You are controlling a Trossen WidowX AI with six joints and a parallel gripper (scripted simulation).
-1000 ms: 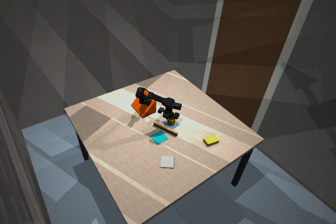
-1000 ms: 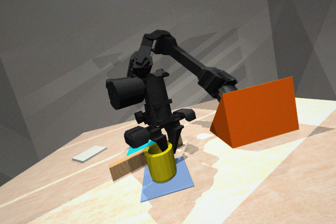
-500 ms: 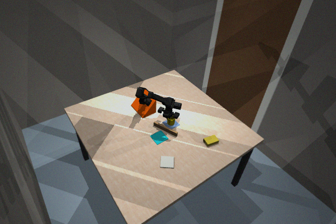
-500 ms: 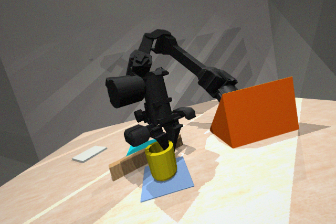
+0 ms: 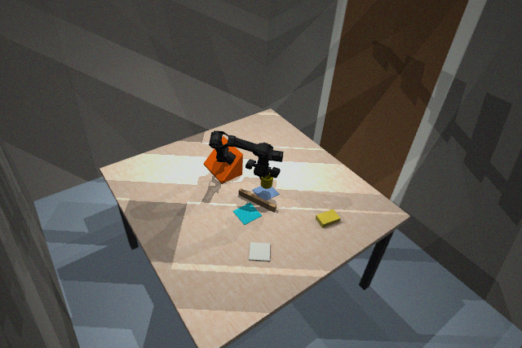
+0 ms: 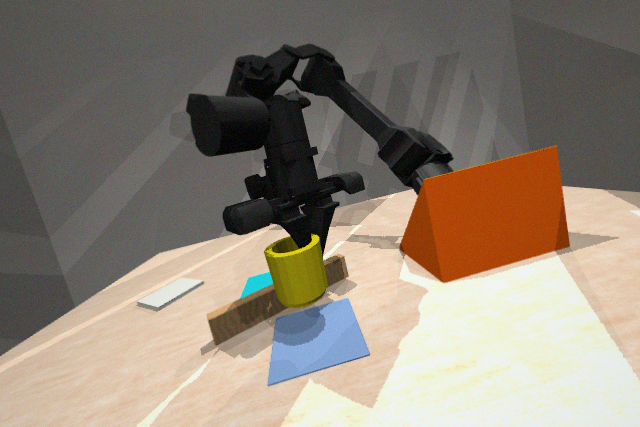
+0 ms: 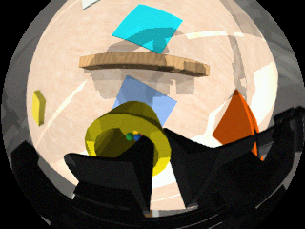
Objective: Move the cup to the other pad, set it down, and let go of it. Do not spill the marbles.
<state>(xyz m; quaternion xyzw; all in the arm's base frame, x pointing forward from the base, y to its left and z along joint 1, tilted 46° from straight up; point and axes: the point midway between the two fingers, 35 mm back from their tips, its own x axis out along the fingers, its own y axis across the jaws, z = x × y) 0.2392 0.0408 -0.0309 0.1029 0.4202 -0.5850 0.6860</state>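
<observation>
My gripper tip is now 170 mm to the left of the cyan pad, 100 mm above it and 90 mm short of it. From my gripper tip the other things lie so: yellow cup (20 mm ahead, 10 mm to the left); then blue pad (100 mm below, 20 mm ahead, 10 mm to the left); then low wooden bar (80 mm to the right, 80 mm below, 60 mm ahead).
</observation>
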